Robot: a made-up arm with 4 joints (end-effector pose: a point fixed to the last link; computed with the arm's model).
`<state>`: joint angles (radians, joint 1 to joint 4).
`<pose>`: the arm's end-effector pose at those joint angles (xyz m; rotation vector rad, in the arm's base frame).
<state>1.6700 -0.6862 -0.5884 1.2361</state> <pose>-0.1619 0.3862 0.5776 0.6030 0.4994 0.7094</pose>
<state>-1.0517 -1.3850 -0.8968 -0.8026</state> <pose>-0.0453 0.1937 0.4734 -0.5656 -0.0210 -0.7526</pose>
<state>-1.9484 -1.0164 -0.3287 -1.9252</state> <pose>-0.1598 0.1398 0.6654 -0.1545 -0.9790 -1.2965</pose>
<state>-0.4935 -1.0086 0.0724 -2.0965</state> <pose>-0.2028 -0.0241 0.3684 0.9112 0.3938 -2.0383</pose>
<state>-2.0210 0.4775 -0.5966 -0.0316</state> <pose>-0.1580 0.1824 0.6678 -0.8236 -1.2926 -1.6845</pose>
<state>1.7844 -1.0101 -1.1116 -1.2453</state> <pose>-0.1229 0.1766 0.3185 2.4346 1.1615 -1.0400</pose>
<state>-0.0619 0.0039 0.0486 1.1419</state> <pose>-0.1158 0.3087 0.2813 -0.1926 1.2216 -0.0654</pose>
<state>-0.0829 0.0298 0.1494 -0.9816</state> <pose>-0.1717 0.0443 0.2713 1.1991 0.9682 -1.8462</pose>
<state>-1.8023 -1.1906 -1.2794 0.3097</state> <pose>-0.0637 0.1506 0.3994 -2.2770 -0.3987 -0.4769</pose>
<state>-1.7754 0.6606 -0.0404 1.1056</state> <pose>-0.0637 0.0163 0.4880 -1.2150 0.2561 -1.5184</pose>
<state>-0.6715 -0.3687 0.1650 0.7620</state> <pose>-0.1286 0.2001 0.2402 -0.6476 1.2576 -0.3745</pose>
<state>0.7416 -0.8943 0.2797 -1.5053</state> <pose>-0.1510 0.2772 0.2368 1.2556 1.9581 -1.0417</pose>
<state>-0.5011 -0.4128 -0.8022 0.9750</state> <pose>-0.0896 0.1353 0.2969 -1.2214 0.7582 -0.7407</pose>
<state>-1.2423 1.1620 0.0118 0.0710</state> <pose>-0.1892 -0.0280 0.5636 0.4701 -0.3976 -1.8763</pose>
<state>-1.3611 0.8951 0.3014 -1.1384</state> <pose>-0.2863 -0.0482 0.5184 1.3848 -0.8407 -1.7743</pose>
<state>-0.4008 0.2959 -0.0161 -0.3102</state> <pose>-0.1211 0.0055 0.3519 0.6465 0.6727 -1.6960</pose>
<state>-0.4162 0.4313 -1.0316 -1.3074</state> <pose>-0.3500 0.0870 0.5440 0.8065 -1.2766 -2.1892</pose>
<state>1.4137 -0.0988 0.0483 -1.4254</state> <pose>-0.2272 0.3541 0.2805 -1.5514 -2.0659 1.1512</pose>
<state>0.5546 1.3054 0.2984 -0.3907</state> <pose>-0.2351 0.1770 0.2035 -2.0022 -1.2160 1.9062</pose>
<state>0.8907 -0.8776 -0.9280 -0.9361</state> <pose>-0.0854 0.1104 0.3805 1.4191 0.7350 -1.1028</pose>
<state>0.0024 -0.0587 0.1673 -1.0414</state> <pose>-0.1691 0.0660 0.2561 1.2253 1.0937 -1.7980</pose>
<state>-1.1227 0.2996 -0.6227 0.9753</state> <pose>-0.0922 0.0104 0.4230 -1.1820 0.5117 -1.5772</pose>
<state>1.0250 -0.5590 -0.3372 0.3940</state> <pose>-0.0708 0.3596 0.4251 0.7177 1.1363 0.0899</pose>
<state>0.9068 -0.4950 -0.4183 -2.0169</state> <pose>-0.2656 0.1737 0.2473 -1.9218 -1.0938 2.0646</pose>
